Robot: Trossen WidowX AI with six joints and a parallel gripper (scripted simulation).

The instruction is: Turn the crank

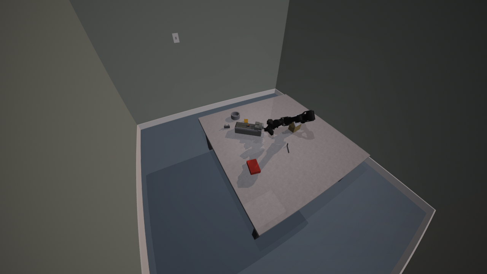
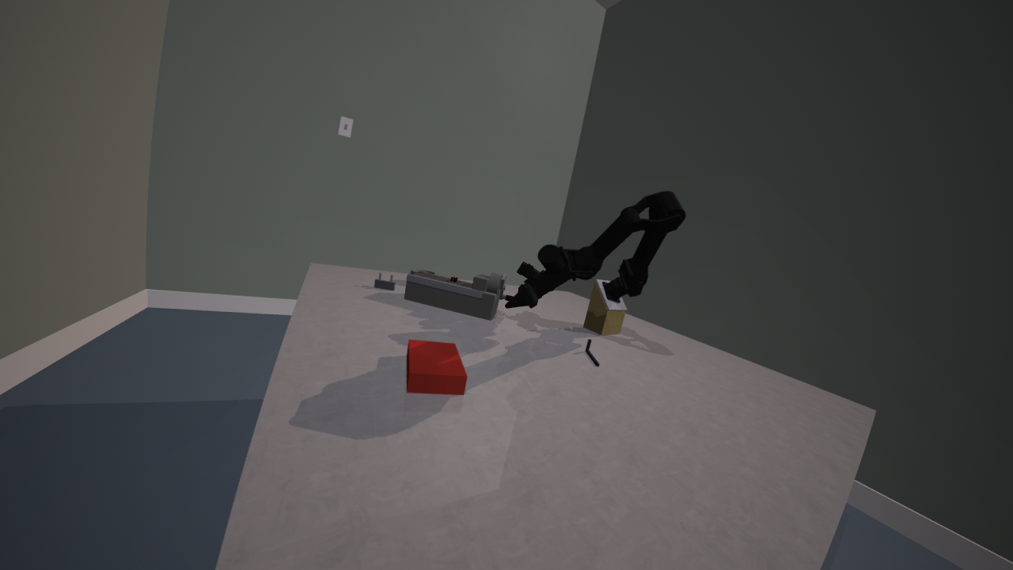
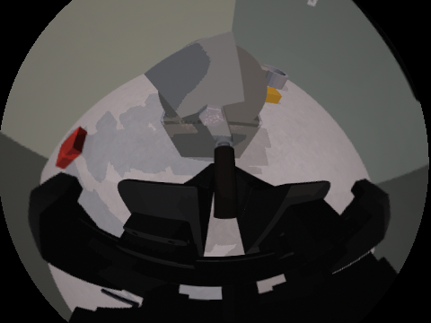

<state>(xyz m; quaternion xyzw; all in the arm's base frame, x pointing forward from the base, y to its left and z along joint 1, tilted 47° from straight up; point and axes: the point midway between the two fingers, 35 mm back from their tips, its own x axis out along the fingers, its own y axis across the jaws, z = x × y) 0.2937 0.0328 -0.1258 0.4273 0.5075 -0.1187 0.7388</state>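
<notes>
The black crank handle is 1 cm behind my gripper tip, 1 cm to the left of it and 3 cm above it. The rest, counted from my gripper tip: yellow block 9 cm ahead, 23 cm to the right, 2 cm below; red pointer 14 cm ahead, 9 cm to the right, 5 cm above; black bent key 10 cm behind, 26 cm to the left, 3 cm below.
</notes>
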